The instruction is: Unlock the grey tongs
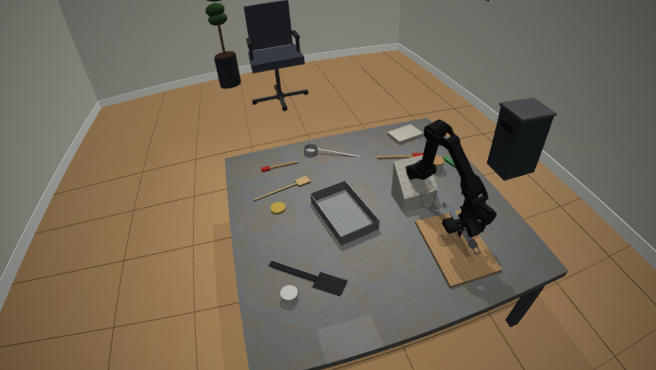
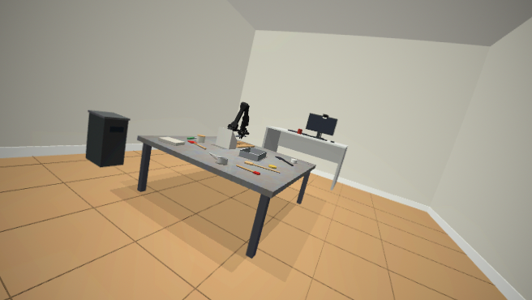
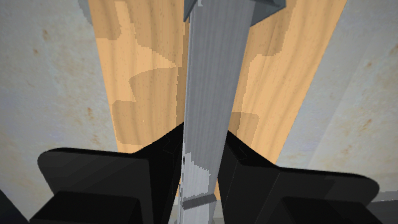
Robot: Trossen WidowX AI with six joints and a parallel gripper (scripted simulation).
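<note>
The wooden board lies 1 cm to the right of my gripper tip and 7 cm below it. Also, from my gripper tip: black spatula: 61 cm ahead, 8 cm to the right, 7 cm below; then white puck: 71 cm ahead, 2 cm to the right, 6 cm below; then grey roasting tin: 38 cm ahead, 36 cm to the right, 5 cm below.
</note>
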